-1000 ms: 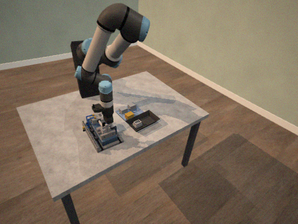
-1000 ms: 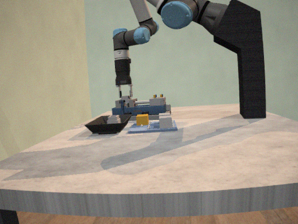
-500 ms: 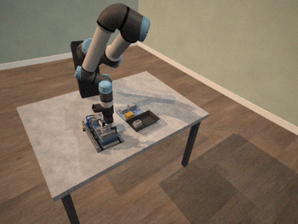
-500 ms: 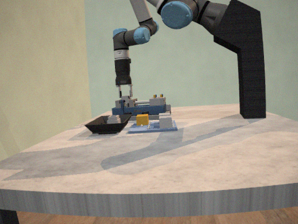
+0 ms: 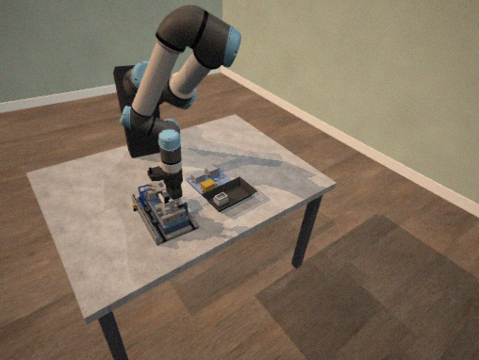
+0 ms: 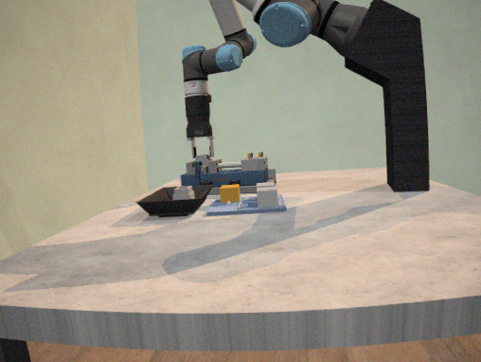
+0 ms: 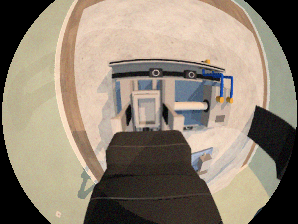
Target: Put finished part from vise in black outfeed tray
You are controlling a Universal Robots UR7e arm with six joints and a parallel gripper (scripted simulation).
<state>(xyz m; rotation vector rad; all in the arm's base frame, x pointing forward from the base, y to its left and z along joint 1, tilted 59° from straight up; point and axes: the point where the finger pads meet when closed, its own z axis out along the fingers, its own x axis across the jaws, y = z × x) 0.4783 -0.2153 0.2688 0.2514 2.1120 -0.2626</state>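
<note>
The vise is 6 cm behind my hand, 3 cm to the left of it and 8 cm below it. Round my hand: blue plate 2 cm behind, 34 cm to the left, 12 cm below; yellow block 1 cm ahead, 28 cm to the left, 10 cm below.
</note>
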